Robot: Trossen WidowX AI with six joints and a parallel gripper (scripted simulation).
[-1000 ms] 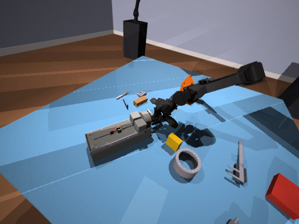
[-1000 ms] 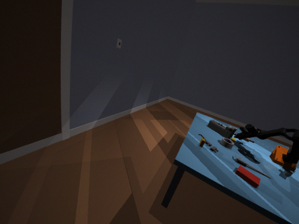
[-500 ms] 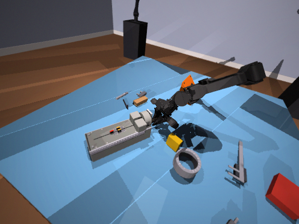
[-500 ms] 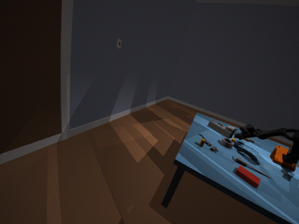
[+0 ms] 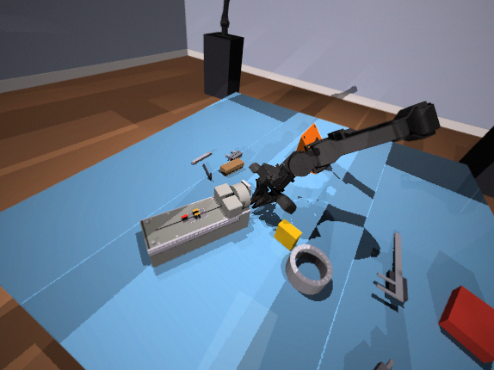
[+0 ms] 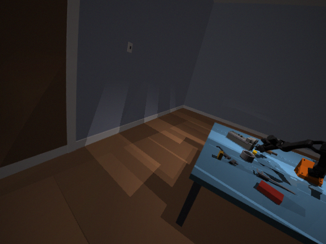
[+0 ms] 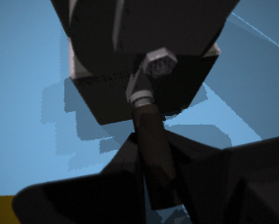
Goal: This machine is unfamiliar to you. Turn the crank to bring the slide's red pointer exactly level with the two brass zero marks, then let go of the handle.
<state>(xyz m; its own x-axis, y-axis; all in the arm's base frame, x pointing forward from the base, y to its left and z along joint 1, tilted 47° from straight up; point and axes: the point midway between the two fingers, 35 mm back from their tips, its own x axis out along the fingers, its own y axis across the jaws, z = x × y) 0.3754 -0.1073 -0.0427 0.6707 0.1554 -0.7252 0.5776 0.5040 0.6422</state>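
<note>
Right now my gripper tip is 13 cm to the right of the yellow block and 4 cm short of it. The rest, counted from my gripper tip: dark crank handle (3 cm above, 1 cm to the left, 1 cm behind); then red pointer (16 cm ahead, 12 cm to the right, 5 cm above); then brown block (15 cm behind, 14 cm to the right, 2 cm below).
</note>
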